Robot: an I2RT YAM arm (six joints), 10 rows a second.
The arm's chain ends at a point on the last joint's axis. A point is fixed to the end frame.
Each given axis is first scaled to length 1.
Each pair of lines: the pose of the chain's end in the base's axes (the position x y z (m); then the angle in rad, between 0 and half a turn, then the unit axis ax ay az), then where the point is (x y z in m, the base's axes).
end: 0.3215, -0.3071, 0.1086, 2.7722, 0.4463, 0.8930, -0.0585
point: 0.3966 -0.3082 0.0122
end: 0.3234, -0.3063, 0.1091, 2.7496, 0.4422, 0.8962, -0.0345
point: 0.4022 -0.3030 0.0157
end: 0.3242, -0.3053, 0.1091, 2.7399, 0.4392, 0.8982, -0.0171
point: 0.4051 -0.2986 0.0176
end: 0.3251, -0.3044, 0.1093, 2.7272, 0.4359, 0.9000, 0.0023
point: 0.4083 -0.2941 0.0203
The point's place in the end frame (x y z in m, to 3 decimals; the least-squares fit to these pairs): -0.006 0.053 0.110
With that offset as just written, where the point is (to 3 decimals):
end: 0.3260, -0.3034, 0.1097, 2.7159, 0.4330, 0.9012, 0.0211
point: 0.411 -0.290 0.023
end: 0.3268, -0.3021, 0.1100, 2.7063, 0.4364, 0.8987, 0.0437
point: 0.414 -0.285 0.026
